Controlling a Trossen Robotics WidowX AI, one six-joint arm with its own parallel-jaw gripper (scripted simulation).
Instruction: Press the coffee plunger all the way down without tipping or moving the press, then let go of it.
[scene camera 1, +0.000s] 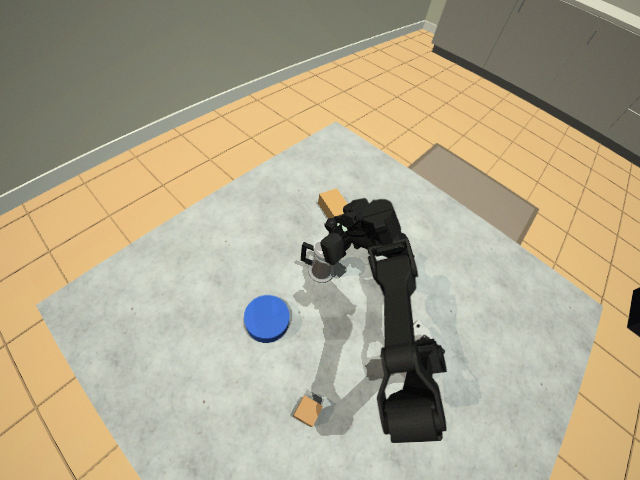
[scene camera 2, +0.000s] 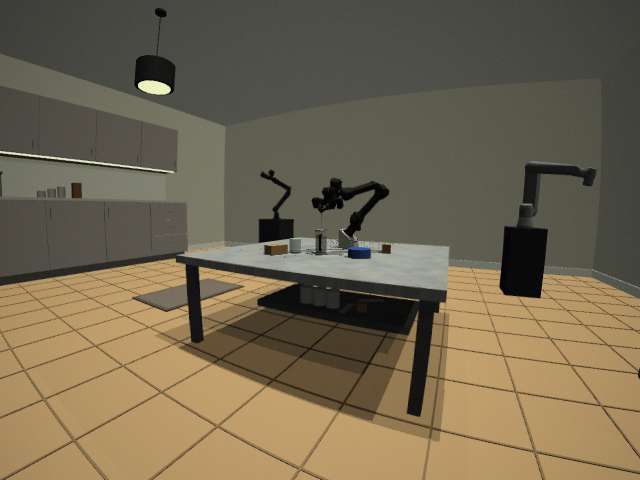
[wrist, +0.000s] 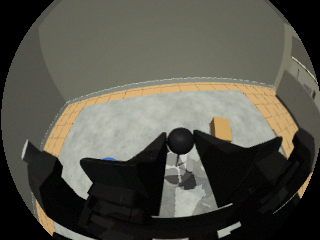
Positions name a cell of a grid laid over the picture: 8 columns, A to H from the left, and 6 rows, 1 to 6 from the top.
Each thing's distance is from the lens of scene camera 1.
my gripper (scene camera 1: E3): 0.74 m
coffee press (scene camera 1: E4): 0.87 m
blue round disc (scene camera 1: D4): 0.83 m
